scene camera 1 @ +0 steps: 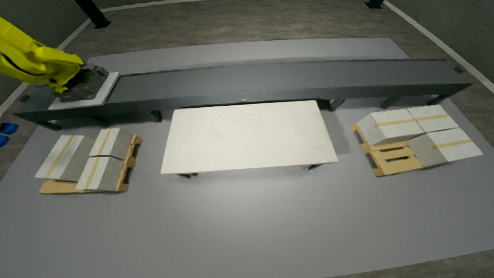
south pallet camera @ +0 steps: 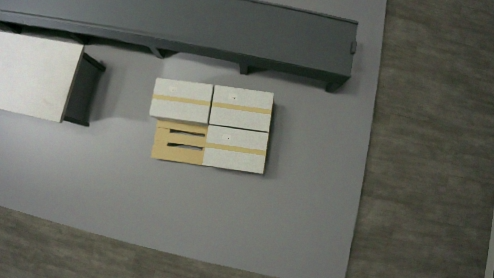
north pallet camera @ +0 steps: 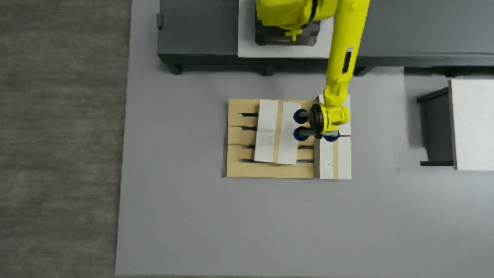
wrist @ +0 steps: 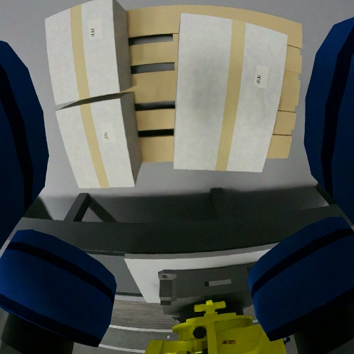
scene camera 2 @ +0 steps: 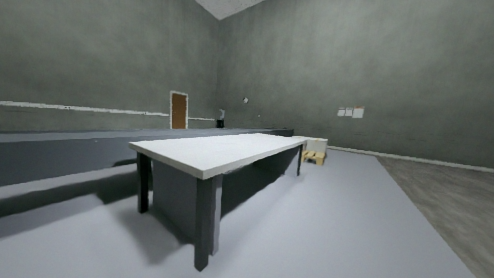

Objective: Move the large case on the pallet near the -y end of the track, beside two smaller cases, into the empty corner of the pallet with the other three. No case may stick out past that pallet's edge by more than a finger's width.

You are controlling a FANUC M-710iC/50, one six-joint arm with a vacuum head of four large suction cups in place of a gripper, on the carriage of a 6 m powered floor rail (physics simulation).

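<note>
The large white case (scene camera 1: 59, 156) (north pallet camera: 267, 132) (wrist: 205, 90) lies slightly turned on its pallet (north pallet camera: 250, 171) (wrist: 150, 22), apart from two smaller cases (north pallet camera: 335, 159) (wrist: 100, 145) at one end. My gripper (north pallet camera: 316, 125), a head of blue suction cups, is open and holds no case. In the north pallet view it hangs over the gap between the large case and the smaller ones, cups overlapping both sides; one cup is hidden. In the wrist view the case is below the cups, right of centre. The other pallet (south pallet camera: 161, 146) bears three cases (south pallet camera: 181, 109) (south pallet camera: 242, 120) (south pallet camera: 235, 160); its corner towards the table, away from the rail, is bare.
A white table (scene camera 1: 250, 137) (scene camera 2: 215, 150) stands between the two pallets. The grey rail (scene camera 1: 280, 80) (south pallet camera: 225, 40) runs behind them. The yellow arm (north pallet camera: 345, 50) reaches out from its carriage (north pallet camera: 247, 30). A pallet (scene camera 2: 314, 158) with a white case shows beyond the table in scene camera 2.
</note>
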